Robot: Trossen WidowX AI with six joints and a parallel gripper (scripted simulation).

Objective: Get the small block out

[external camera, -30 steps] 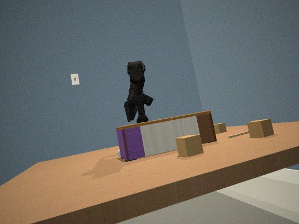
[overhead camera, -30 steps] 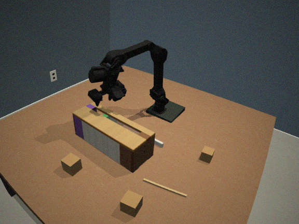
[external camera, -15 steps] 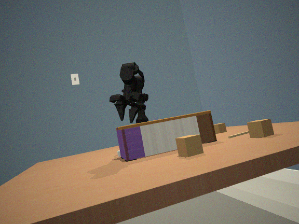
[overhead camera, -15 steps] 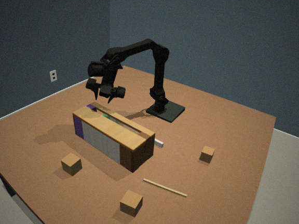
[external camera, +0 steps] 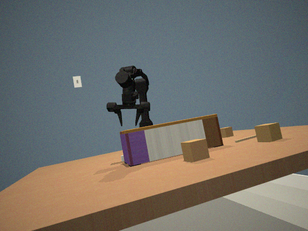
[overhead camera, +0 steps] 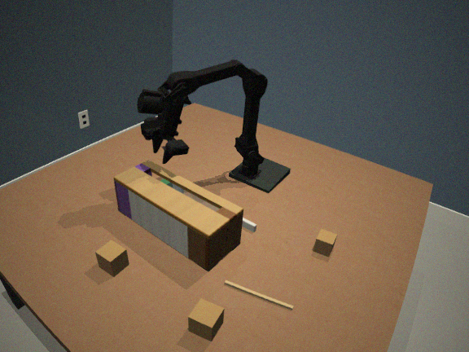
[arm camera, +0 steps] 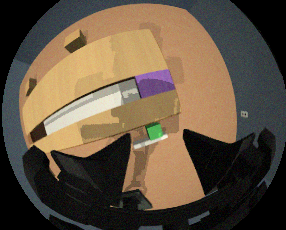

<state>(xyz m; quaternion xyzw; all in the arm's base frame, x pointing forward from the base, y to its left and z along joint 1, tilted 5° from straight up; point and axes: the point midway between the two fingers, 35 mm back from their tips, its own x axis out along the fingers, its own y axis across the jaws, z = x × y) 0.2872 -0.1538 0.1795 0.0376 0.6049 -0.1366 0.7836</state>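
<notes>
The green block is 13 cm below my gripper tip, 4 cm behind it and 2 cm to the right of it. From my gripper tip the other things lie so: long wooden box (15 cm to the left, 8 cm below, 4 cm ahead); then thin wooden stick (48 cm to the left, 14 cm below, 14 cm ahead).
</notes>
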